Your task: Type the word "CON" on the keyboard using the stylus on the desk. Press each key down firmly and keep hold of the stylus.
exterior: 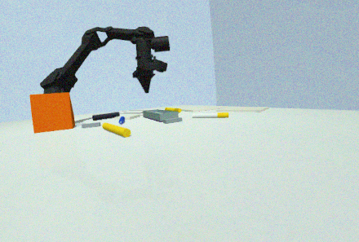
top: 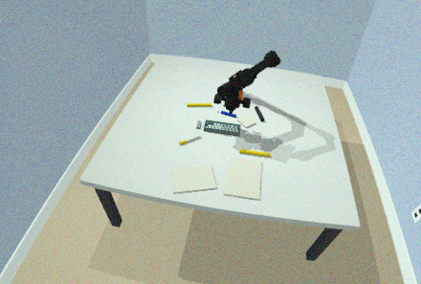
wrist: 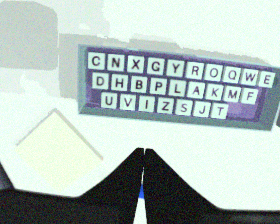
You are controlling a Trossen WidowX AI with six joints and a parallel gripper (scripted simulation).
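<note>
Now: the stylus tip 120 mm behind my gripper tip, 70 mm to the right of it and 90 mm below it. Also, from my gripper tip: small grey block: 10 mm ahead, 170 mm to the right, 90 mm below; black stylus: 140 mm behind, 170 mm to the left, 90 mm below; white-and-yellow marker: 150 mm ahead, 210 mm to the right, 90 mm below.
</note>
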